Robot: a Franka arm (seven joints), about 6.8 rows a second.
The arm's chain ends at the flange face. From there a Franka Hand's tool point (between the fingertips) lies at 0.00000 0.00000 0.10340 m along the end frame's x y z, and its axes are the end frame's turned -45 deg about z.
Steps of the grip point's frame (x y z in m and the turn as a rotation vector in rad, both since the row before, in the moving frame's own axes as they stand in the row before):
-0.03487, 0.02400, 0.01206, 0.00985, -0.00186, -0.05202
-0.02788, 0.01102, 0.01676, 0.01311, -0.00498, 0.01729
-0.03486, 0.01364, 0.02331, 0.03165, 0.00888, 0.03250
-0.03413, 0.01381, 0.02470, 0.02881, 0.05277, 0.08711
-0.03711, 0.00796, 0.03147, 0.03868, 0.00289, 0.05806
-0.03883, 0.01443, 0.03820, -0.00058, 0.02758, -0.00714
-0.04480, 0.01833, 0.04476, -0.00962, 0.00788, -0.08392
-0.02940, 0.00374, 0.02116, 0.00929, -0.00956, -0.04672
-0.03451, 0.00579, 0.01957, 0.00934, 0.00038, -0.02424
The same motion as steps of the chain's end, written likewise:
-0.00682, 0.04219, 0.01207, 0.00565, -0.00828, -0.05202
-0.01060, 0.02811, 0.01677, 0.00575, -0.01279, 0.01729
-0.01339, 0.03728, 0.02337, 0.02866, -0.01610, 0.03250
-0.01638, 0.03978, 0.02489, 0.05769, 0.01694, 0.08711
-0.01809, 0.03498, 0.03155, 0.02939, -0.02531, 0.05806
-0.01930, 0.03964, 0.03824, 0.01909, 0.01991, -0.00714
-0.02000, 0.04457, 0.04477, -0.00123, 0.01237, -0.08392
-0.01677, 0.02338, 0.02117, -0.00019, -0.01333, -0.04672
-0.01964, 0.02920, 0.01957, 0.00687, -0.00634, -0.02424

